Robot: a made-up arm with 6 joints.
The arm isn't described. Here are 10 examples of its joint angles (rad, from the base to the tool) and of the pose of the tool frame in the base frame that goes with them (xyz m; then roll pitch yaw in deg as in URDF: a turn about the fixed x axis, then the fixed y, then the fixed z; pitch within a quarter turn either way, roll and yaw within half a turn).
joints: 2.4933 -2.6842 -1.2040 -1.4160 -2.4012 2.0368
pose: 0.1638 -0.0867 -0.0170 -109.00 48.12 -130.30
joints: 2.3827 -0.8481 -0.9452 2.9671 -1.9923 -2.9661
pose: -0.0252 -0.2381 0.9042 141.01 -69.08 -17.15
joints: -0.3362 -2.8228 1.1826 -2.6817 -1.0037 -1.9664
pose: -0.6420 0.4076 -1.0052 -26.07 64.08 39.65
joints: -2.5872 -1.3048 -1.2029 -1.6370 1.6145 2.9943
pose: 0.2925 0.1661 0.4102 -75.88 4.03 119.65
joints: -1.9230 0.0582 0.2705 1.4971 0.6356 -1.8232
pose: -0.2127 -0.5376 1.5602 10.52 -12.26 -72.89
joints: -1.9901 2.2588 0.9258 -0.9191 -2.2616 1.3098
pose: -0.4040 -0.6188 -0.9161 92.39 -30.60 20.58
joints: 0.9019 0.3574 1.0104 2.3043 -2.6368 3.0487
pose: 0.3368 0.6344 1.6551 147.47 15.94 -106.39
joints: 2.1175 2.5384 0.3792 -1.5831 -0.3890 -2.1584
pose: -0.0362 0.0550 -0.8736 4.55 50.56 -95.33
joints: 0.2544 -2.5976 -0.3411 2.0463 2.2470 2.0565
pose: -0.9854 -0.1649 -0.1962 26.53 14.97 60.45
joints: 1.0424 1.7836 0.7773 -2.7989 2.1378 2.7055
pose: 0.4447 1.1224 -0.4338 -144.65 -1.65 -103.80
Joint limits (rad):
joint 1: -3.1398..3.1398
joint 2: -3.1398..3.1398
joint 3: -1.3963..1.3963
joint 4: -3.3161..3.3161
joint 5: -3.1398..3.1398
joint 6: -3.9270..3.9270
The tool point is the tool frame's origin. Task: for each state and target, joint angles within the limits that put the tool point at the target. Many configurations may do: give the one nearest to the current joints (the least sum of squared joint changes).
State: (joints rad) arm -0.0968 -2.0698 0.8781 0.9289 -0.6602 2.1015
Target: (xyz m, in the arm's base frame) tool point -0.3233 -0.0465 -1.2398
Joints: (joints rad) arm -0.1425 -2.9530 1.2489 1.0743 -0.6602 2.1015
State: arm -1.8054 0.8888 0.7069 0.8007 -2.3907 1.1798
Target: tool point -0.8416 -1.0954 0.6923
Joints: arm -2.1210 0.9809 0.5344 0.7238 -2.3907 1.1798
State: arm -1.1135 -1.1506 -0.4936 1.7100 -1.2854 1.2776
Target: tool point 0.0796 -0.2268 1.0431
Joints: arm -1.2570 -0.3717 -0.9340 1.6004 -1.2854 1.2776
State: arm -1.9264 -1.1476 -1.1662 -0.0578 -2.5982 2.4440
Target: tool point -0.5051 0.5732 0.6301
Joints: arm -1.1026 -1.7797 -0.6001 0.0993 -2.5982 2.4440
